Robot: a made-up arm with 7 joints.
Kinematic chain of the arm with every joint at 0, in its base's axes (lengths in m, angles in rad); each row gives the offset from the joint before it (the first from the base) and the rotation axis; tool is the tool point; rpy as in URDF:
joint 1: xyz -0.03 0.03 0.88 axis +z
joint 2: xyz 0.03 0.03 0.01 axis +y
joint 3: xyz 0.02 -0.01 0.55 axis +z
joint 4: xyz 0.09 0 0.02 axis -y
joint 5: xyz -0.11 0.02 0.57 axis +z
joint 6: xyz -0.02 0 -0.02 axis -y
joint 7: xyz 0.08 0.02 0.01 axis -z
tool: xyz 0.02 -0.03 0 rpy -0.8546 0.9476 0.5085
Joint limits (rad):
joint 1: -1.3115..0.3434
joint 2: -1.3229..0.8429
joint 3: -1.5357..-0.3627
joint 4: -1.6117..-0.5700
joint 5: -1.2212..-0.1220
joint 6: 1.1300..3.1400
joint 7: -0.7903..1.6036
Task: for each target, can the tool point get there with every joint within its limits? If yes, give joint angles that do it. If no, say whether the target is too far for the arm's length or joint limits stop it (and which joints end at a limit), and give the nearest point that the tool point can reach.
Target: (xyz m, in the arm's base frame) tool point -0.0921 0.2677 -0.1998
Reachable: no: joint limits stop it (at a limit: joint 1, joint 2, joint 3, joint 4, joint 6, joint 7) | nearest point 0.9745 0.1547 0.7623 | short by 1.441 m
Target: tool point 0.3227 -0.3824 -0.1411
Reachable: no: joint limits stop it (at a limit: joint 2, joint 3, joint 4, joint 6, joint 7) | nearest point 0.6276 -0.7389 0.7625 | short by 1.018 m
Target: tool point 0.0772 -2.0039 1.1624
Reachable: no: too far | nearest point 0.0849 -1.1617 1.1787 | short by 0.842 m
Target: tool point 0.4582 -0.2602 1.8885
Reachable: yes | joints -0.1372 -0.0590 -0.5229 -1.1671 -0.7469 2.1697 0.6933
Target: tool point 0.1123 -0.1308 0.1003
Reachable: no: joint limits stop it (at a limit: joint 2, joint 3, joint 4, joint 6, joint 7) | nearest point 0.6403 -0.7274 0.7628 | short by 1.036 m
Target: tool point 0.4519 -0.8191 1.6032
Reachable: yes | joints -0.6436 0.5079 -0.8610 -0.9727 -0.6229 1.4447 -0.3248
